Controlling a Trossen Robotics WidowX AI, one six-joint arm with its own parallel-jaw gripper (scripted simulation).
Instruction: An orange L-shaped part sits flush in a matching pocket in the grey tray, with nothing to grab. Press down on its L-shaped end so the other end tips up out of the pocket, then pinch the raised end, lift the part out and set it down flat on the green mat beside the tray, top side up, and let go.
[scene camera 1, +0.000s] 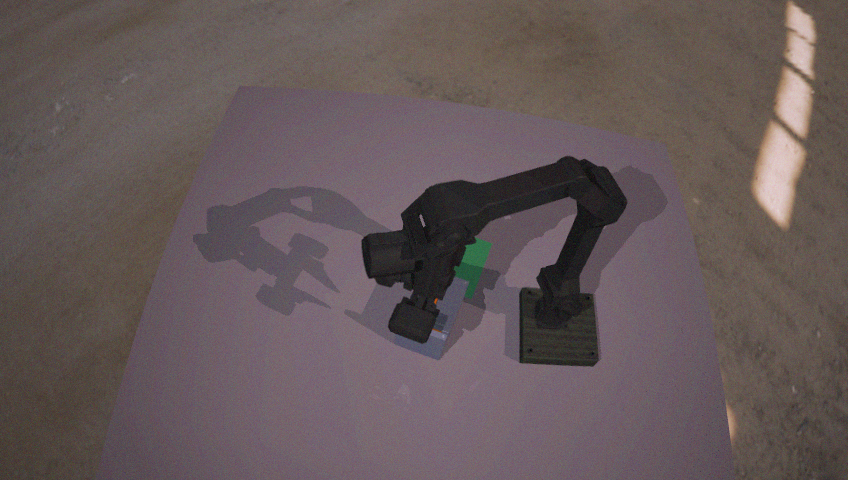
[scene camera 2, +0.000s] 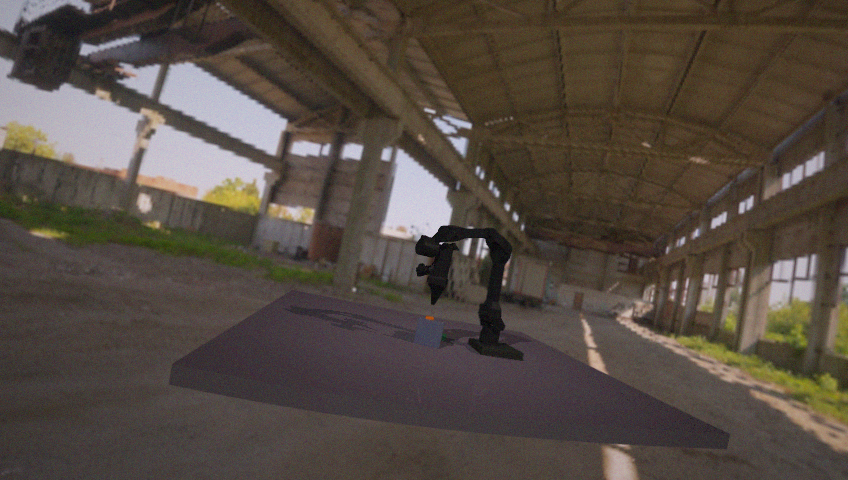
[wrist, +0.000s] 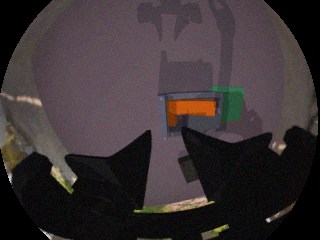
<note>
I see my gripper (scene camera 1: 422, 312), an orange L-shaped part (wrist: 202, 107) and a green mat (wrist: 233, 97).
My gripper also shows in scene camera 2 (scene camera 2: 433, 304) and in the wrist view (wrist: 166, 132).
</note>
